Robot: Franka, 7 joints.
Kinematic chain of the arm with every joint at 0, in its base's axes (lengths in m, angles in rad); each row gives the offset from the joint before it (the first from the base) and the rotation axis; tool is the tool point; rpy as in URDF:
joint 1: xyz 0 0 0.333 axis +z
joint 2: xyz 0 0 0 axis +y
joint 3: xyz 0 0 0.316 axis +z
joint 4: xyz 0.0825 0 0 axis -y
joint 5: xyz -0.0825 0 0.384 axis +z
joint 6: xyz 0 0 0 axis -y
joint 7: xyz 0.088 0 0 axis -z
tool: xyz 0 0 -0.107 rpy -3.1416 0 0
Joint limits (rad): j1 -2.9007..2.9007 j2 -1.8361..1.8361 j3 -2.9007..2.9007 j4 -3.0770..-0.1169 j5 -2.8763..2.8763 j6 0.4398..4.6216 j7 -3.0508..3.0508
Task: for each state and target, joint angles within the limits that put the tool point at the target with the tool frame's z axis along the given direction. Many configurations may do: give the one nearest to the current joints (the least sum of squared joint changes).
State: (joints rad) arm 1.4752 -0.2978 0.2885 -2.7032 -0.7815 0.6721 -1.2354
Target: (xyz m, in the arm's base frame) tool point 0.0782 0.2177 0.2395 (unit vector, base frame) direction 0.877 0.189 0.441
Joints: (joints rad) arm 1.5174 0.0017 0.3308 -3.0748 -1.5378 1.1102 -1.2354
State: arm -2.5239 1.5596 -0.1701 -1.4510 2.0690 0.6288 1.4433
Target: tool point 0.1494 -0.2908 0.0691 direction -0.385 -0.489 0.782
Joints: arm -2.2407 1.6359 0.5397 -2.2992 1.4704 0.4398 1.4433
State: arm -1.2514 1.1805 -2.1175 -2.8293 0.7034 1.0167 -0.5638
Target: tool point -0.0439 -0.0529 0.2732 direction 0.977 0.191 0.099
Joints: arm -0.4646 1.0593 -1.6703 -3.0770 0.3846 0.6847 -0.5638
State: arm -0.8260 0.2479 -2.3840 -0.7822 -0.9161 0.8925 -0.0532
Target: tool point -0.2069 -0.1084 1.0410 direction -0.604 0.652 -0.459
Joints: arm -0.6150 0.2741 -2.2644 -0.6449 -0.7911 1.2108 -0.0532
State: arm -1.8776 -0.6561 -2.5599 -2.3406 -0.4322 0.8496 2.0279
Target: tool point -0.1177 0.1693 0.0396 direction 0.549 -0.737 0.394
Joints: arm -1.7869 -1.0996 -2.5965 -2.3346 -0.2987 1.1613 2.0279
